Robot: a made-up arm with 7 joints.
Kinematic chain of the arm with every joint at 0, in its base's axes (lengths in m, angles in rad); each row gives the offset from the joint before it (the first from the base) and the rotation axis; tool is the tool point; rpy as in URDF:
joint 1: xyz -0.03 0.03 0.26 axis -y
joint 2: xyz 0.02 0.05 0 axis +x
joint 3: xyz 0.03 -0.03 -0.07 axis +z
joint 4: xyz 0 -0.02 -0.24 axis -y
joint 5: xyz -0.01 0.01 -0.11 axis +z
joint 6: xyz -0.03 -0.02 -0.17 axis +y
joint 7: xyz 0.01 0 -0.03 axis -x
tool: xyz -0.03 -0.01 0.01 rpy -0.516 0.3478 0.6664
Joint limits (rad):
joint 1: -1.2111..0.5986
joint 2: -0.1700..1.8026
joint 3: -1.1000..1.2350
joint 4: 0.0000..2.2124
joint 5: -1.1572..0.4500
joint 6: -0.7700..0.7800
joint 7: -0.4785..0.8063
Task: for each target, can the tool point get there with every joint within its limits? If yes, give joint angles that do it. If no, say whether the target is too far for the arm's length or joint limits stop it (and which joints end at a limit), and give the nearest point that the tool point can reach.
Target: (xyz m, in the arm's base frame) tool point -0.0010 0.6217 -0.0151
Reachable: yes | joints -0.0395 1.1188 -0.2886 0.1968 -0.8965 0.6165 -0.3537
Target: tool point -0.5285 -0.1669 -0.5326
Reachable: no: too far | nearest point -0.3563 -0.0816 -0.2588 | short by 0.334 m
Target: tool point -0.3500 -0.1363 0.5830
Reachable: no: joint limits stop it (at a limit: joint 1, joint 2, joint 3, joint 4, joint 5, joint 7) | nearest point -0.0814 0.1889 0.5435 | short by 0.424 m
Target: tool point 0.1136 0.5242 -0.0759
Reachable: yes | joints -0.2680 0.8007 0.8960 0.9792 0.3074 0.2293 0.0118
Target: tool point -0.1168 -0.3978 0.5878
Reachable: no: joint limits stop it (at a limit: joint 1, joint 2, joint 3, joint 4, joint 5, joint 6, joint 7) | nearest point 0.1209 -0.2260 0.2565 | short by 0.442 m
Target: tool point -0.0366 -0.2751 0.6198
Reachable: no: joint limits stop it (at a limit: joint 1, joint 2, joint 4, joint 5, joint 6, joint 7) | nearest point 0.1431 -0.2174 0.2698 | short by 0.398 m
